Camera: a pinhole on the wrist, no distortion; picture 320 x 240 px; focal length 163.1 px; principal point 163.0 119.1 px. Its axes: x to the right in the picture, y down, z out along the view. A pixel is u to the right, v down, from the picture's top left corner.
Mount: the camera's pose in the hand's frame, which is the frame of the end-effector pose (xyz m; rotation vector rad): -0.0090 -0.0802 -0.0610 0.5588 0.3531 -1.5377
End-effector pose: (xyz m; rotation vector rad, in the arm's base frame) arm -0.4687 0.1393 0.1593 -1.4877 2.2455 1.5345
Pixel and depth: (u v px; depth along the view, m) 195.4 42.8 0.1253
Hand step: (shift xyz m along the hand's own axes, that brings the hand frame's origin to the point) -0.0827 -0.1663 0.0222
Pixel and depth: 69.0 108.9 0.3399
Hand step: -0.0777 -0.1008 0.3253
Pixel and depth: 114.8 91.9 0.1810
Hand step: -0.0632 -0.1326 0.1146
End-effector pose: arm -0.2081 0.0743 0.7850 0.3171 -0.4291 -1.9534
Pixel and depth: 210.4 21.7 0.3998
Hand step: -0.2947 -0.3828 0.1781
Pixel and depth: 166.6 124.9 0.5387
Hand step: -0.0589 -0.3852 0.3808
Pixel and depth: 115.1 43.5 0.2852
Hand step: -0.1784 -0.1587 0.2054
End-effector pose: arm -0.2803 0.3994 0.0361 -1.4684 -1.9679 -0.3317
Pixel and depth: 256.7 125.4 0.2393
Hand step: -0.0278 -0.3263 0.0629
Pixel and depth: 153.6 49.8 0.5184
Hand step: -0.2946 -0.3263 0.3585
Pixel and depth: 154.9 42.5 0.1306
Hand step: -0.0867 -0.1428 0.0434
